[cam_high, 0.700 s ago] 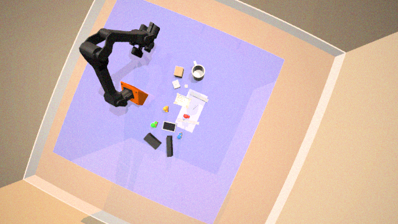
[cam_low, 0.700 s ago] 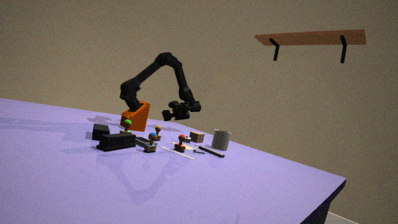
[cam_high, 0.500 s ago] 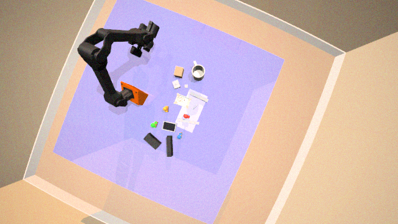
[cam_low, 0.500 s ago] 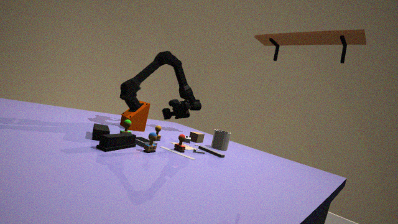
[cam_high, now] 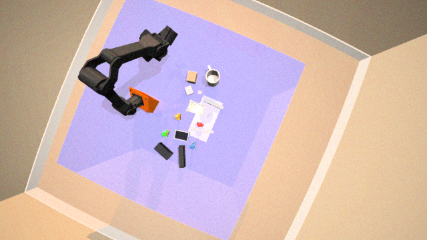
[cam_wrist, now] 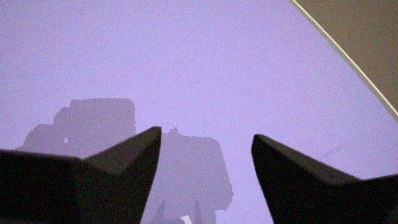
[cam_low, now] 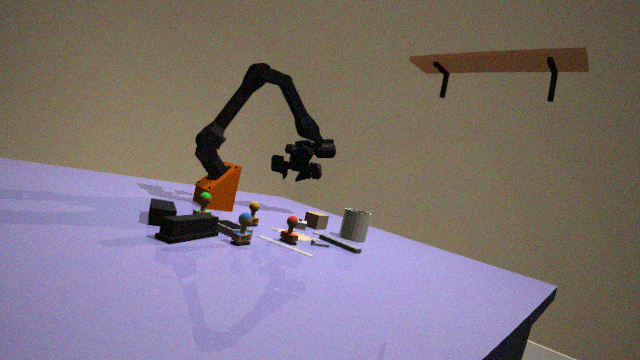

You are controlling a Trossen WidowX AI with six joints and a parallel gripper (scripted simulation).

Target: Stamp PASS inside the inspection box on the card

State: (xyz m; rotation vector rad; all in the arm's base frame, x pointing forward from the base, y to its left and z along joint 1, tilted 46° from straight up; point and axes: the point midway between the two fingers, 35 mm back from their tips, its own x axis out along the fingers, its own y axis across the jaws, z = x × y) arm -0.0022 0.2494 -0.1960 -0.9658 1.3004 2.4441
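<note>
Now: the green stamp 47 cm to the right of my gripper tip, 23 cm ahead of it and 10 cm below it. Round my gripper tip: card 34 cm ahead, 25 cm to the right, 12 cm below; white mug 37 cm ahead, 9 cm below, 4 cm to the right; tan box 25 cm ahead, 10 cm below, 8 cm to the right.
</note>
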